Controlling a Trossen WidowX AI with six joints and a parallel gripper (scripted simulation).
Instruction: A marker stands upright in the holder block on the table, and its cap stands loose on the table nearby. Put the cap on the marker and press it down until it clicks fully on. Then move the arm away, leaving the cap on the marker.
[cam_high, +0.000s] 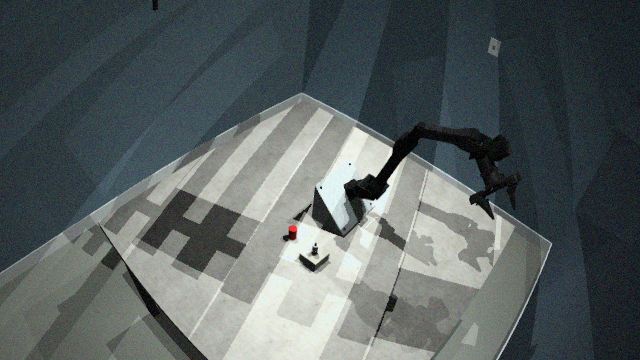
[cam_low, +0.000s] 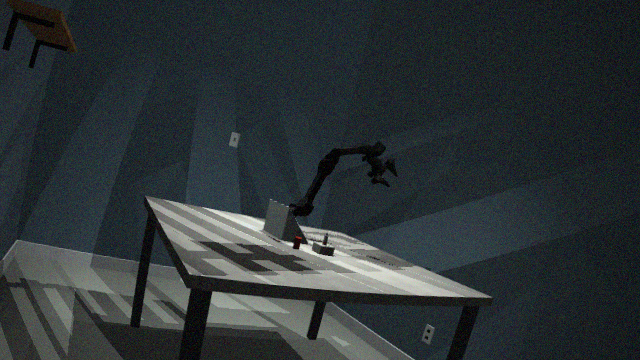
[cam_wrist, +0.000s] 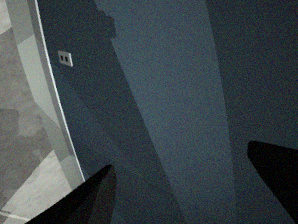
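My gripper tip is now 26 cm short of the red cap, 62 cm to the left of it and 38 cm above it. The rest, counted from my gripper tip: holder block (28 cm ahead, 49 cm to the right, 38 cm below).
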